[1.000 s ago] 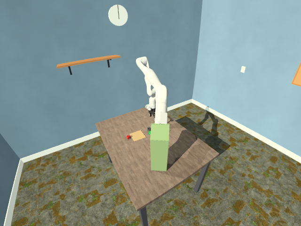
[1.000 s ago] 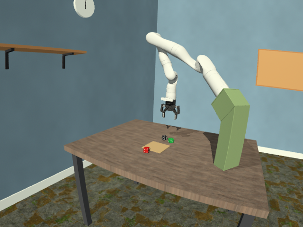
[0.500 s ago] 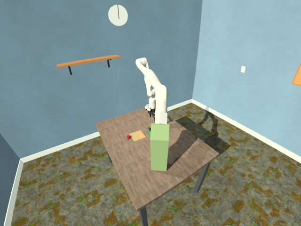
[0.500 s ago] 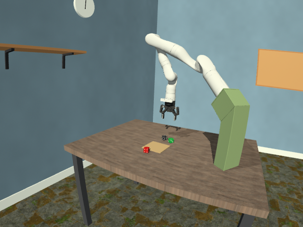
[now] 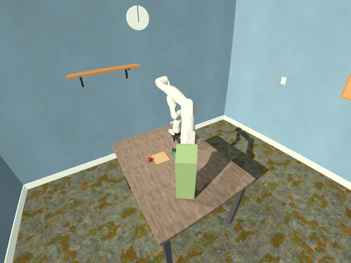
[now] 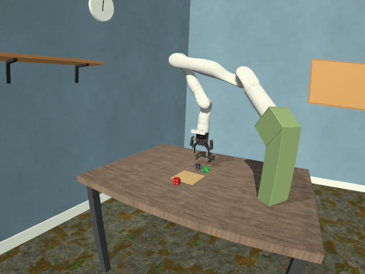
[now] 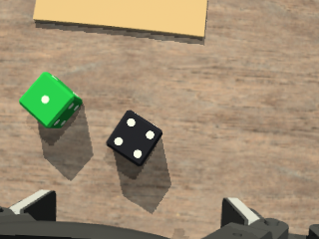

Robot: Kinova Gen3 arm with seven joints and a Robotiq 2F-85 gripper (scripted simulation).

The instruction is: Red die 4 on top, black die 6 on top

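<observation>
Now: hand 7 cm past the green die, 6 cm to the right of it and 7 cm above it. The rest, counted from my hand: black die: 1 cm behind, 4 cm to the left, 7 cm below; tan mat: 2 cm behind, 20 cm to the left, 8 cm below; red die: 30 cm to the left, 7 cm below.
</observation>
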